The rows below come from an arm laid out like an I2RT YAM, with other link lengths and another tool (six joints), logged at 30 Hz.
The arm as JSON. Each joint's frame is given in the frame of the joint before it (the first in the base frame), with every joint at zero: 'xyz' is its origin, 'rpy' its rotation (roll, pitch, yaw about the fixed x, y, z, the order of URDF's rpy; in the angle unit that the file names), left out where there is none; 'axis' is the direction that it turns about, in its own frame. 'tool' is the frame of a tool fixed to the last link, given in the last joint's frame.
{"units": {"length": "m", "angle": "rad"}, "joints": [
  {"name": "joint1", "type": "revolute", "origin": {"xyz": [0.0, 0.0, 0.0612]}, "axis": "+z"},
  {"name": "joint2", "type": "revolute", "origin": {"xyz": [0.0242, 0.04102, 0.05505], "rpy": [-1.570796, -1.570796, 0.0]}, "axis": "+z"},
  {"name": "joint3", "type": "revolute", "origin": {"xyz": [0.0, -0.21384, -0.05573], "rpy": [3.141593, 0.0, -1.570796]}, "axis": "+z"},
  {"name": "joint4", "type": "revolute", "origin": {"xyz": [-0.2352, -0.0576, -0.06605], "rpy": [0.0, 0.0, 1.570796]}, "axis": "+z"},
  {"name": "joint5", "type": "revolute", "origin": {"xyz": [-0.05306, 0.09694, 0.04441], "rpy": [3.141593, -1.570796, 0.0]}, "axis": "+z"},
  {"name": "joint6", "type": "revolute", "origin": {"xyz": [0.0, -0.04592, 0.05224], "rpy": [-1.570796, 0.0, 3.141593]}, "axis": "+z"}
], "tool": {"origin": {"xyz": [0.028, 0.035, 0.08], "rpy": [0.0, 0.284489, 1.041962]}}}
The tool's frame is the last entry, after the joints.
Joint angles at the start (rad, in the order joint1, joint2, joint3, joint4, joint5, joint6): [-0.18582 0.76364 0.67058 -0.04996 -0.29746 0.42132]
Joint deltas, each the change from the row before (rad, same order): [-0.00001 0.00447 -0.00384 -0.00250 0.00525 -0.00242]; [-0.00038 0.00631 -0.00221 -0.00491 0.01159 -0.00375]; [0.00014 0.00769 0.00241 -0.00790 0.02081 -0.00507]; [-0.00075 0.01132 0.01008 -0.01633 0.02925 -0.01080]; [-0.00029 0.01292 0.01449 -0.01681 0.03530 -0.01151]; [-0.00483 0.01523 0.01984 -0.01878 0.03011 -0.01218]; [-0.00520 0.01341 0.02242 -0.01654 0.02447 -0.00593]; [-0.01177 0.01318 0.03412 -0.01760 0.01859 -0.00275]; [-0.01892 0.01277 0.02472 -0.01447 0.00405 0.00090]
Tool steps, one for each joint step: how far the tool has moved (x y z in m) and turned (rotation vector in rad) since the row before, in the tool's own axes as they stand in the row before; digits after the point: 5 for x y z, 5 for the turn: [-0.00389 0.00064 0.00051 -0.00414 -0.01085 -0.00046]; [-0.00439 0.00155 0.00076 -0.01006 -0.01412 -0.00284]; [-0.00354 0.00254 0.00108 -0.01785 -0.01502 -0.00686]; [-0.00327 0.00375 0.00155 -0.02474 -0.02059 -0.01390]; [-0.00202 0.00439 0.00190 -0.02960 -0.01955 -0.01723]; [-0.00086 0.00535 0.00207 -0.02871 -0.01871 -0.01736]; [0.00149 0.00518 0.00183 -0.02590 -0.01177 -0.01133]; [0.00656 0.00741 0.00151 -0.02889 -0.00118 -0.00896]; [0.00301 0.00786 0.00131 -0.02252 -0.00556 -0.00082]
